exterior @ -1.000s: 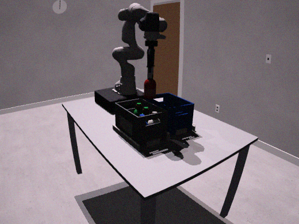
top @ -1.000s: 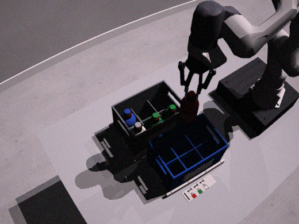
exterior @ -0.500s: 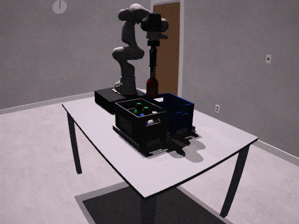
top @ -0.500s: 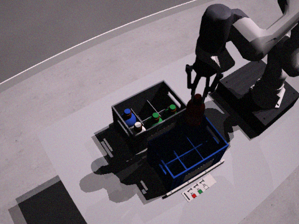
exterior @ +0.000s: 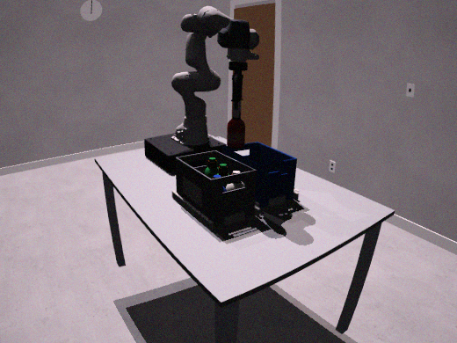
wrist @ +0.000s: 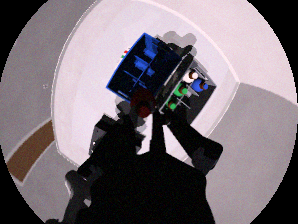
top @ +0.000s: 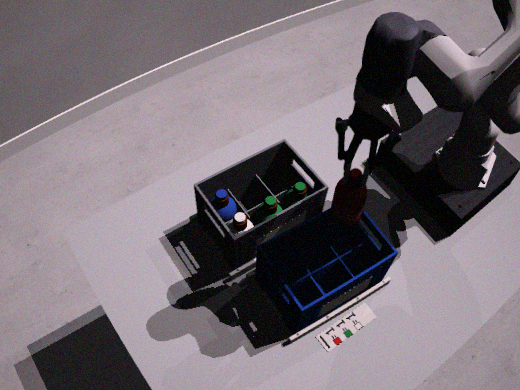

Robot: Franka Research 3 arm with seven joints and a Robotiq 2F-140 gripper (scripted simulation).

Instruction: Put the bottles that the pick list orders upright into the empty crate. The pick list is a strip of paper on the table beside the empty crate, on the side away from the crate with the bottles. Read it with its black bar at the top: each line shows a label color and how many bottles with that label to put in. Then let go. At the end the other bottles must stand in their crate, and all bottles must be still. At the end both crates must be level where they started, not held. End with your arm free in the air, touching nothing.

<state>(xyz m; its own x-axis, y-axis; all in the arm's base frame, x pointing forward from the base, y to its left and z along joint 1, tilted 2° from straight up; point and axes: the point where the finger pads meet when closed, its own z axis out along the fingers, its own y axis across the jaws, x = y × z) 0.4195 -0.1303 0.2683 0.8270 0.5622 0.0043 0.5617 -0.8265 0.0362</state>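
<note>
My gripper is now 80 mm above the red-label bottle. The rest, counted from my hand: black crate 80 mm ahead, 200 mm to the right, 260 mm below; white-labelled bottle 170 mm ahead, 170 mm to the right, 260 mm below; blue crate 90 mm ahead, 40 mm to the left, 260 mm below.
</note>
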